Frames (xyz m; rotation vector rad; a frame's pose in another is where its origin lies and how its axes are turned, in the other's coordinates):
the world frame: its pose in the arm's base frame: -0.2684 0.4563 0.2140 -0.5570 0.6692 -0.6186
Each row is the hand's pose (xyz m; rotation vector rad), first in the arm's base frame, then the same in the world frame.
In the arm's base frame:
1: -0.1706 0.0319 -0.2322 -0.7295 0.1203 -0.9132
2: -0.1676 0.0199 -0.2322 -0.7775 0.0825 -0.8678
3: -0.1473 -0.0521 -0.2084 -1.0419 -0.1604 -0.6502
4: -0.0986 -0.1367 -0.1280 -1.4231 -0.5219 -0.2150
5: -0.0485 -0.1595 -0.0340 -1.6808 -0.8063 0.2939
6: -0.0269 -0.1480 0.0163 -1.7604 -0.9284 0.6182
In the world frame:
1: 0.5233 0.0301 -0.3377 0.0922 -0.4139 -0.4473
2: 0.5333 0.0229 -0.3388 0.0503 -0.4721 -0.4342
3: 0.5853 -0.0350 -0.3282 -0.1757 -0.8029 -0.4101
4: 0.6413 -0.1283 -0.2639 -0.5743 -1.3078 -0.3050
5: 0.6511 -0.1876 -0.1731 -0.9547 -1.7310 -0.0953
6: 0.6370 -0.2049 -0.1218 -1.1533 -1.9339 0.0860

